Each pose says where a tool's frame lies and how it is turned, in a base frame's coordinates. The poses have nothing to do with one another.
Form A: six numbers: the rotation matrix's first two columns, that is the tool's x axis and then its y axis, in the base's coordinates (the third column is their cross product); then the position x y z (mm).
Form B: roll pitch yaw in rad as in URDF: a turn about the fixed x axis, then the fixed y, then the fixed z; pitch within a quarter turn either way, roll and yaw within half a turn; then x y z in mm. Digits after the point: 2 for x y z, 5 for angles.
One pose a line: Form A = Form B
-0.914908 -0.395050 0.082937 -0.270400 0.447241 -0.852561 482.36 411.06 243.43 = -2.11506 -0.08303 -2.73398 482.36 411.06 243.43
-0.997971 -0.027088 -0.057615 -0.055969 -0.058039 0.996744 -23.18 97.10 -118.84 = 1.51427 0.05765 -3.11446 -23.18 97.10 -118.84
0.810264 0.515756 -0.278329 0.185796 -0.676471 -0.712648 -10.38 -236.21 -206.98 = -2.30559 0.28205 0.56685 -10.38 -236.21 -206.98
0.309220 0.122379 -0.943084 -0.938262 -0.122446 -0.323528 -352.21 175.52 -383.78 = -1.33726 1.23178 0.37685 -352.21 175.52 -383.78
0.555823 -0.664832 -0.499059 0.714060 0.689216 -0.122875 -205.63 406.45 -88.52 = -0.14227 0.52251 -0.87447 -205.63 406.45 -88.52
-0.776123 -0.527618 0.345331 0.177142 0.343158 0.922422 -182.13 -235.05 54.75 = 1.75606 -0.35259 -2.54454 -182.13 -235.05 54.75
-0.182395 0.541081 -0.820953 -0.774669 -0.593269 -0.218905 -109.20 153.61 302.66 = -0.39345 0.96308 1.89593 -109.20 153.61 302.66
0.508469 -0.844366 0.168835 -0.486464 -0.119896 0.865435 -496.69 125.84 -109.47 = 2.06984 -0.16965 -1.02877 -496.69 125.84 -109.47
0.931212 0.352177 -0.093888 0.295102 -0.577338 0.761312 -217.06 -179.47 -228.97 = 2.27103 0.09403 0.36157 -217.06 -179.47 -228.97
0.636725 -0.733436 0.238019 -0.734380 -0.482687 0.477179 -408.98 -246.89 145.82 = 2.62801 -0.24033 -0.85586 -408.98 -246.89 145.82
